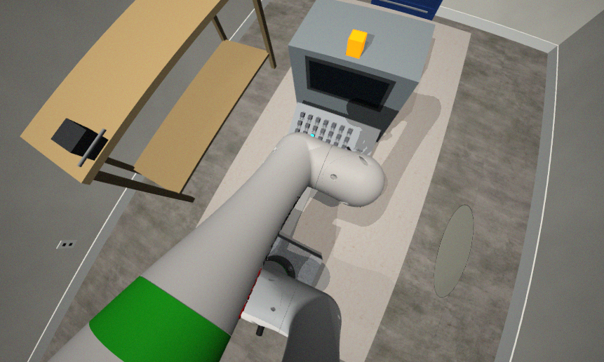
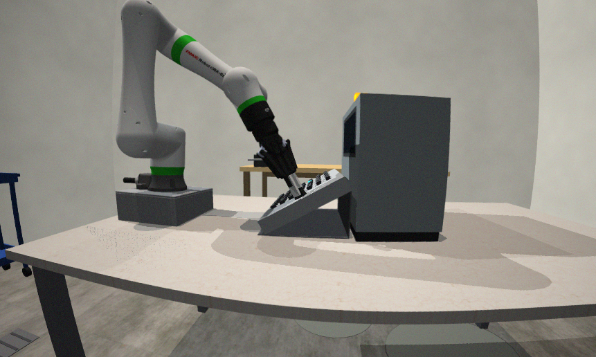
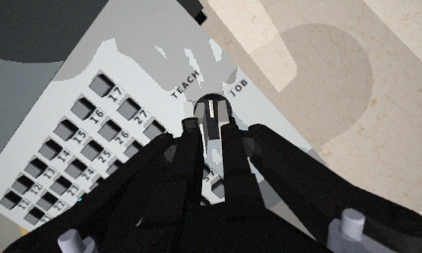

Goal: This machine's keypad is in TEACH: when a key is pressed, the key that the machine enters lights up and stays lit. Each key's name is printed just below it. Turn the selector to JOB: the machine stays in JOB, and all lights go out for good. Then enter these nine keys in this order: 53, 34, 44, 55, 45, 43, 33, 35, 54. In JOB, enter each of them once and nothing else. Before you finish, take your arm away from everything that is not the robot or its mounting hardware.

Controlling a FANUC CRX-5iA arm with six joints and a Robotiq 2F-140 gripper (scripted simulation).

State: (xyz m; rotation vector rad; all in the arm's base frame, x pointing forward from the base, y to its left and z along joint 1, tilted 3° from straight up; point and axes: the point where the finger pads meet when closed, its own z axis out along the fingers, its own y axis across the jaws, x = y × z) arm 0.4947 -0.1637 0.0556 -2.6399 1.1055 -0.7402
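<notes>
My gripper is now 20 mm short of the black selector knob, 10 mm to the left of it and 20 mm above it. From my hand the other things lie so: sloped keypad (50 mm ahead, 110 mm to the left, 70 mm below).
</notes>
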